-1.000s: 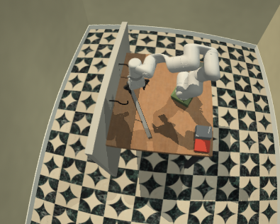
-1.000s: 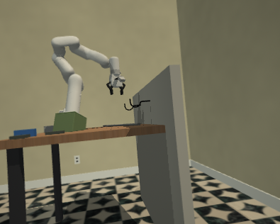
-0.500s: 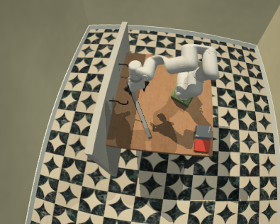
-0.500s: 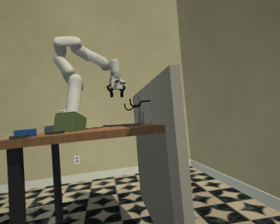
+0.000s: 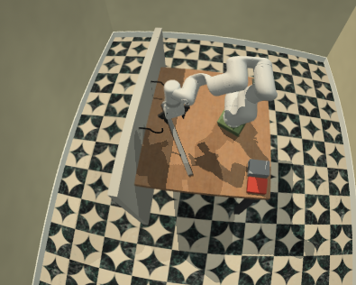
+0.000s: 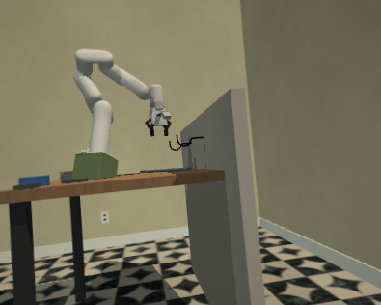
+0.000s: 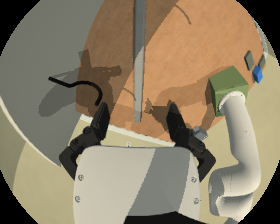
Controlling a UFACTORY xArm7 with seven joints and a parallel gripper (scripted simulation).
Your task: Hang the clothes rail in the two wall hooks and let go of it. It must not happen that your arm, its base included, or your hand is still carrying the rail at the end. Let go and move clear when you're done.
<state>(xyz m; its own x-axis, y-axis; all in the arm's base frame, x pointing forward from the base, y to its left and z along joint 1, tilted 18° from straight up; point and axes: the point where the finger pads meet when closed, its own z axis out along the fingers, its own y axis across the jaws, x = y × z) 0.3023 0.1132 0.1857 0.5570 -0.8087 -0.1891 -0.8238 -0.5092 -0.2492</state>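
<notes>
Now: hand 210 mm above the clothes rail. From my hand the other things lie so: grey wall panel: 450 mm below, 230 mm ahead, 90 mm to the right; grey box: 530 mm behind, 190 mm below, 90 mm to the left; red block: 540 mm behind, 200 mm below, 190 mm to the left.
</notes>
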